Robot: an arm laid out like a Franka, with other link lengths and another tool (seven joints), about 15 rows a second.
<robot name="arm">
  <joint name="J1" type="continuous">
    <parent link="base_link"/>
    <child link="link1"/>
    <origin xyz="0 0 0.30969"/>
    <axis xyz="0 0 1"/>
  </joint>
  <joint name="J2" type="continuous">
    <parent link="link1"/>
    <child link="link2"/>
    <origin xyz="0 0 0"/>
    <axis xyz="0 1 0"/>
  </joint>
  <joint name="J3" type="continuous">
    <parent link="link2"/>
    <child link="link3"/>
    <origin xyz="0 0 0.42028"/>
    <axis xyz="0 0 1"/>
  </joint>
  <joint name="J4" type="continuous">
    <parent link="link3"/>
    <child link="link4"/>
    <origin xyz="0.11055 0 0"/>
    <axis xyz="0 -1 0"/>
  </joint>
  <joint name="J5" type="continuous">
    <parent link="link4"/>
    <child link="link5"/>
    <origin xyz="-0.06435 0 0.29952"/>
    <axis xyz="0 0 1"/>
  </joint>
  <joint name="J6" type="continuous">
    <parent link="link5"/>
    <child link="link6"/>
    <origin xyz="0 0 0"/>
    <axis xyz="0 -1 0"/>
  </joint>
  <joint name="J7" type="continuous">
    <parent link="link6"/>
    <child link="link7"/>
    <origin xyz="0.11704 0 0"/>
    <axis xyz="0 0 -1"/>
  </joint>
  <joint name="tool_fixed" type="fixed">
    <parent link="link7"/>
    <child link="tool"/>
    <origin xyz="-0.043 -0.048 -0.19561" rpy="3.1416 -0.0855 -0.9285"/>
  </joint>
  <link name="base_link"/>
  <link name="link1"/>
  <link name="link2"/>
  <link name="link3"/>
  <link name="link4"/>
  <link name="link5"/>
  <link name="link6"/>
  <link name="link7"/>
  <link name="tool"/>
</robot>
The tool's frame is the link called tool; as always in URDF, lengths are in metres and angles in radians. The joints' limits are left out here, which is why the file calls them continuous.
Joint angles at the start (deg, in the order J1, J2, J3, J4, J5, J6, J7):
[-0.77 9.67 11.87 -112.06 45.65 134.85 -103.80]
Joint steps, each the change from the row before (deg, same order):
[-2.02 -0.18 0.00 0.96 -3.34 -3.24 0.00]
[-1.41 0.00 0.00 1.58 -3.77 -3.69 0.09]
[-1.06 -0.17 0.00 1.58 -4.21 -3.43 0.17]
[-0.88 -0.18 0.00 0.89 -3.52 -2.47 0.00]
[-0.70 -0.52 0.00 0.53 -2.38 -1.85 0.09]
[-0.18 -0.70 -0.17 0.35 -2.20 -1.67 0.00]
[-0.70 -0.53 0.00 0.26 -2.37 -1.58 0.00]
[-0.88 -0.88 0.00 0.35 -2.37 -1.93 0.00]
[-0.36 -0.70 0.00 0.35 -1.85 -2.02 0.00]
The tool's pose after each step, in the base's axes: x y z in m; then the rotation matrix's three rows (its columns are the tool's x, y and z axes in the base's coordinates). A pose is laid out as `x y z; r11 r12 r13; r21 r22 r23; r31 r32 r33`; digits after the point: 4 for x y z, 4 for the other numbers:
0.6631 0.0978 0.4417; 0.7575 0.5930 0.2729; 0.3468 -0.7198 0.6014; 0.5531 -0.3609 -0.7509
0.6630 0.0886 0.4456; 0.7491 0.6190 0.2360; 0.4005 -0.7069 0.5830; 0.5277 -0.3422 -0.7774
0.6617 0.0804 0.4513; 0.7352 0.6473 0.2014; 0.4599 -0.6945 0.5534; 0.4980 -0.3142 -0.8082
0.6592 0.0713 0.4535; 0.7244 0.6670 0.1741; 0.5069 -0.6865 0.5213; 0.4672 -0.2894 -0.8354
0.6555 0.0636 0.4581; 0.7174 0.6784 0.1587; 0.5358 -0.6828 0.4967; 0.4453 -0.2713 -0.8533
0.6505 0.0596 0.4637; 0.7069 0.6925 0.1440; 0.5661 -0.6759 0.4718; 0.4241 -0.2520 -0.8699
0.6459 0.0505 0.4667; 0.7012 0.7011 0.1298; 0.5918 -0.6738 0.4425; 0.3977 -0.2335 -0.8873
0.6396 0.0396 0.4733; 0.6960 0.7083 0.1179; 0.6151 -0.6728 0.4112; 0.3706 -0.2136 -0.9039
0.6328 0.0351 0.4776; 0.6896 0.7174 0.0990; 0.6375 -0.6662 0.3870; 0.3436 -0.2037 -0.9168

